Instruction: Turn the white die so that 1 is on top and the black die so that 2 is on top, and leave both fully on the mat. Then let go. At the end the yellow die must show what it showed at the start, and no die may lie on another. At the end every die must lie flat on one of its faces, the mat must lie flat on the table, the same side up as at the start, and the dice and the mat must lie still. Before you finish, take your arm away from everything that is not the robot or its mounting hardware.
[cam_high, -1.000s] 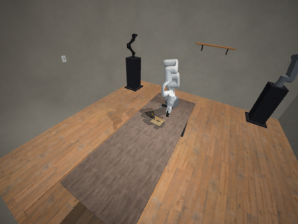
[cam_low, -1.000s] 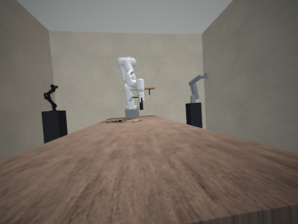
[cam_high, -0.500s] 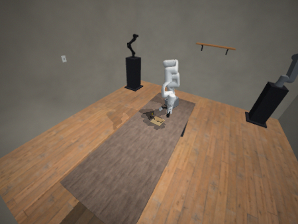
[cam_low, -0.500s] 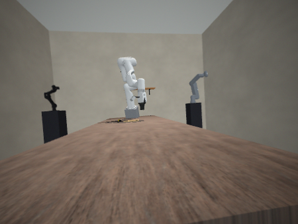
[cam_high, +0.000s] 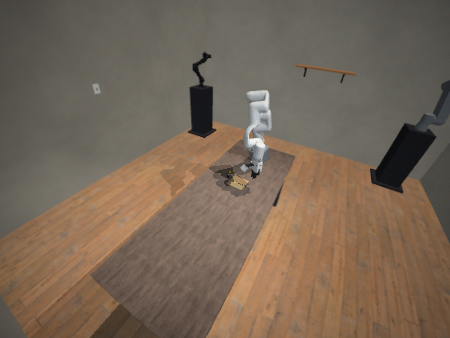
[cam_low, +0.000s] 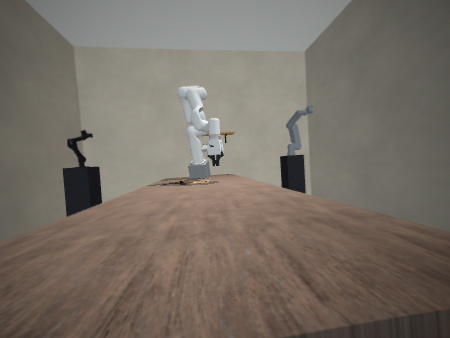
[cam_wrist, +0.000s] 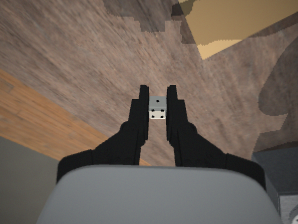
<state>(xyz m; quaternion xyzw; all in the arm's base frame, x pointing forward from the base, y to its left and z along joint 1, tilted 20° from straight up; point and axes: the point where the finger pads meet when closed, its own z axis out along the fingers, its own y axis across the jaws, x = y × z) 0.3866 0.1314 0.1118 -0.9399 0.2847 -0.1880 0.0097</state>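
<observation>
My hand is 120 mm to the left of the tan mat, 120 mm above it and 20 mm short of it. Also, from my hand: small yellow die (250 mm to the right, 110 mm below, 60 mm behind); white die (10 mm below, 10 mm behind); black die (230 mm to the right, 110 mm below).
</observation>
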